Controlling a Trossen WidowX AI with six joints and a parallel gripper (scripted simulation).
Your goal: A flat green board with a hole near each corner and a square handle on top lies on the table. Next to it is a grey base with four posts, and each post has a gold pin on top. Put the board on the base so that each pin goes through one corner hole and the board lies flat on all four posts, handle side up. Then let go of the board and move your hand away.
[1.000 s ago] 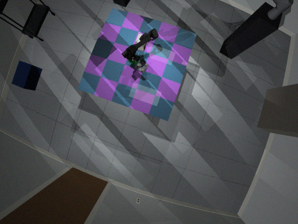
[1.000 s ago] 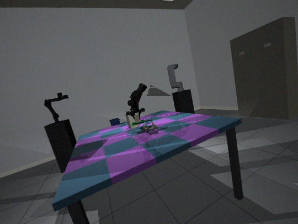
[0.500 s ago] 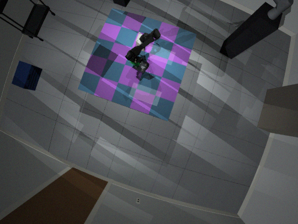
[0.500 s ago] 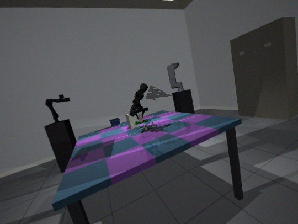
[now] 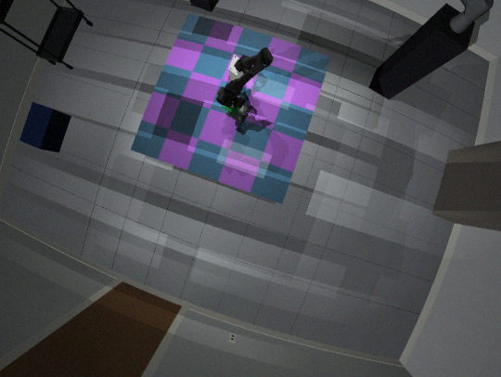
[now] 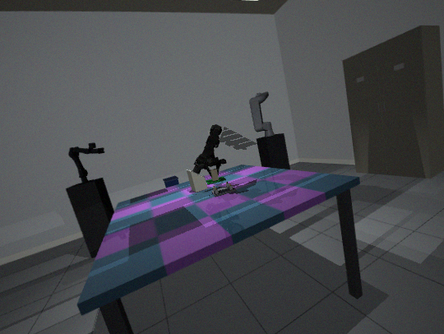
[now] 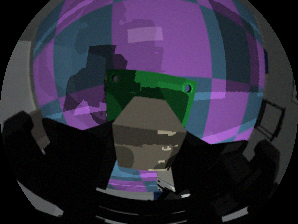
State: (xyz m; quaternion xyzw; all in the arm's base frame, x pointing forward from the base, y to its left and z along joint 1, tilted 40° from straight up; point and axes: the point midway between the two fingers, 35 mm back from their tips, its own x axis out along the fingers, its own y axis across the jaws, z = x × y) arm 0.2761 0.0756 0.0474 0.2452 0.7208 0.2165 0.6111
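Now: gripper tip 30 mm to the right of the grey base and 110 mm above it. Also, from my gripper tip: green board 10 mm below.
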